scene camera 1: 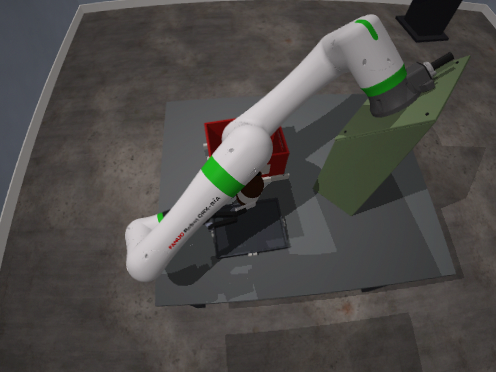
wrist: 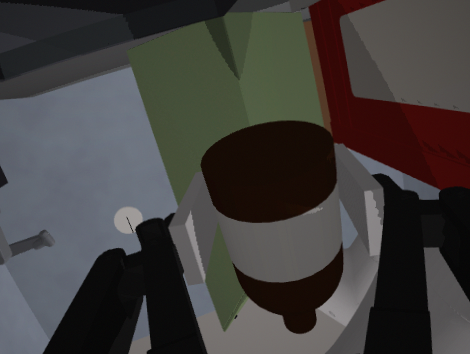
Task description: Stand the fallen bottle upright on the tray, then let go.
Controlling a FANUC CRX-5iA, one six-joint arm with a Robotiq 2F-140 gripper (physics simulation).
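Places are measured from the arm's base along level axes (x up, y back, z right), in metres.
Where they show: gripper, fingertip midpoint: (wrist: 272, 181); arm's base at its link origin: (scene camera 1: 395, 101).
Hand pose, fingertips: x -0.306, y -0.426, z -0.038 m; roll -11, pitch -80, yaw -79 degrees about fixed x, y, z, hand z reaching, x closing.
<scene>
Each offset is from my fingertips to the top centre of the thing. "pt": to the spot under its first point. Level surfaces: height alone.
The brown bottle @(dx +0.130, dy +0.004, dz -0.001 m) (scene camera 1: 253, 185) (wrist: 282, 245) with a pale label is between the finger pads of my gripper (scene camera 1: 259, 193) (wrist: 272, 181), which is shut on it. In the wrist view its broad base faces the upper side, where the dark table side shows, and its neck points to the lower side, so it is held base down with a slight lean. In the scene view it is near the back edge of the dark tray @(pt dx -0.132, dy -0.006, dz -0.116 m) (scene camera 1: 255, 237), partly hidden by the arm. The gap between base and tray cannot be judged.
A red bin @(dx +0.037, dy +0.033, dz +0.199 m) (scene camera 1: 280, 164) (wrist: 405, 135) stands behind the tray, close to the gripper. A tall green pedestal (scene camera 1: 370, 160) (wrist: 195, 95) carries the arm at the right of the grey table @(dx -0.138 m) (scene camera 1: 320, 270). The white arm passes over the bin and the table's left part.
</scene>
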